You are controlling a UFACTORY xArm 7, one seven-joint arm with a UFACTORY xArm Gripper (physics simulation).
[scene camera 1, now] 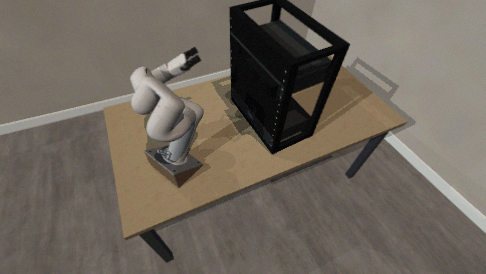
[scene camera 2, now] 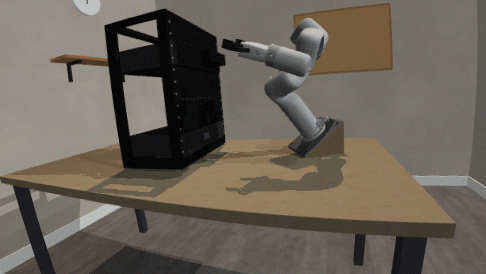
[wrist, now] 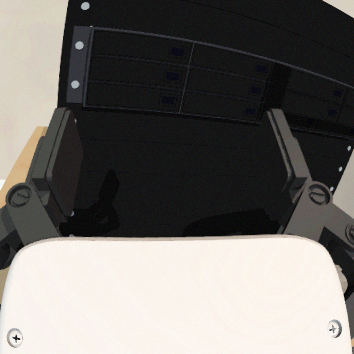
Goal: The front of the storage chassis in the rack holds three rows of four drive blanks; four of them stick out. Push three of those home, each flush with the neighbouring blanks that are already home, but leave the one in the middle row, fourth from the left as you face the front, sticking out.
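Where they show: gripper, fingertip midpoint: (scene camera 1: 198, 53) (scene camera 2: 229, 43) (wrist: 168, 127); arm's base, origin of the base link: (scene camera 1: 175, 158) (scene camera 2: 313, 133).
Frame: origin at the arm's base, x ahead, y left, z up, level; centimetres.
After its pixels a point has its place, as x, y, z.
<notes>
The black storage chassis (scene camera 1: 287, 39) {67.8, 22.5, 41.7} (scene camera 2: 140, 61) {58.9, 39.3, 36.1} (wrist: 81, 67) {43.6, 37.3, 37.0} sits high in the black rack (scene camera 1: 320, 107) {77.5, -5.6, 18.1} (scene camera 2: 172, 115) {44.6, 40.0, 13.9}. In the wrist view, three rows of drive blanks (wrist: 127, 71) {42.9, 32.1, 37.2} with dark blue marks show; the two left columns look even. A dark vertical band borders the third column; whether it is shadow or a blank's side is unclear. The right end is cut off. In scene camera 2, a dark block (scene camera 2: 220, 59) {44.6, -0.1, 38.2} juts from the far side of the rack's front; its row cannot be told. My gripper (scene camera 1: 195, 55) {23.8, 29.6, 38.1} (scene camera 2: 233, 45) {23.8, 29.6, 38.1} (wrist: 168, 127) {23.8, 29.6, 38.1} is open and empty, in front of the rack.
The rack stands on the wooden table (scene camera 1: 220, 185) {18.6, -18.6, -7.7} (scene camera 2: 300, 200) {-4.1, 53.1, -7.7}, facing the arm's wedge-shaped base (scene camera 1: 180, 172) {1.2, -11.0, 3.0} (scene camera 2: 332, 137) {-8.8, 8.1, -0.5}. Dark panels (wrist: 170, 155) {45.5, 25.2, 26.6} lie below the chassis front. A wall shelf (scene camera 2: 80, 60) is behind the rack, and a brown board (scene camera 2: 360, 40) hangs behind the arm.
</notes>
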